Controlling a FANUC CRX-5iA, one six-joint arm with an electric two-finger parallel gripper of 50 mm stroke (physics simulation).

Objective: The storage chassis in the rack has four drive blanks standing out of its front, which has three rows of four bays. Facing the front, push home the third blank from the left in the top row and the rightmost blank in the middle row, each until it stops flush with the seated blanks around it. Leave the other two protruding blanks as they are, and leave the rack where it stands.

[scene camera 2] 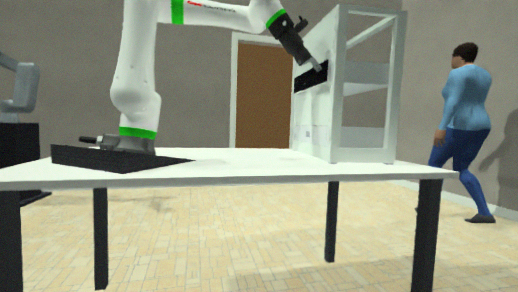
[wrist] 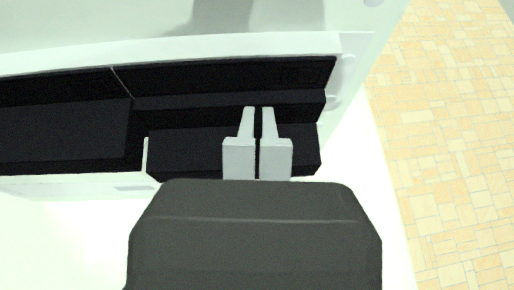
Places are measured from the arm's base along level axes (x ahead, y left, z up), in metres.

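Pixels of known places: gripper, between the fingertips: (scene camera 2: 319, 70) (wrist: 258, 125).
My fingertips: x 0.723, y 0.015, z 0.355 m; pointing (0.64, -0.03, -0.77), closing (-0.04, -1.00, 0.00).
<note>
For each thing: its top centre in the pictures, then the offset to it from my fingertips. "pt": a spot on its surface instead. Level surfaces: height alone.
- dark storage chassis, a spot on its surface: (scene camera 2: 309, 81) pt 0.023 m back, 0.056 m left, 0.036 m down
- rightmost middle-row blank, a spot on its surface: (wrist: 175, 118) pt 0.007 m ahead, 0.048 m left, 0.003 m down
- rightmost bottom-row blank, centre of its top: (wrist: 231, 83) (scene camera 2: 327, 76) 0.040 m ahead, 0.017 m left, 0.019 m down
- third top-row blank, a spot on its surface: (wrist: 55, 87) pt 0.012 m ahead, 0.108 m left, 0.027 m up
- white table, height of its surface: 0.381 m down
The dark storage chassis (scene camera 2: 309, 81) sits in the pale rack (scene camera 2: 338, 110) (wrist: 200, 47). In the wrist view, the rightmost middle-row blank (wrist: 175, 118) stands a little out beyond the top-row blank above it (wrist: 220, 79). The rightmost bottom-row blank (wrist: 192, 145) stands out further. To the left, the third top-row blank (wrist: 55, 87) looks level with its right neighbour, and a blank below it (wrist: 60, 132), seemingly middle row, stands far out. My gripper (scene camera 2: 318, 69) (wrist: 258, 125) is shut and empty, its tips at the rightmost middle blank's face; contact cannot be told.
The rack stands on the white table (scene camera 2: 240, 167). A black base plate (scene camera 2: 107, 159) lies under the arm. A person in blue (scene camera 2: 467, 100) is right of the rack, beyond the table. Another robot arm (scene camera 2: 26, 87) stands on a black pedestal (scene camera 2: 19, 142) at far left.
</note>
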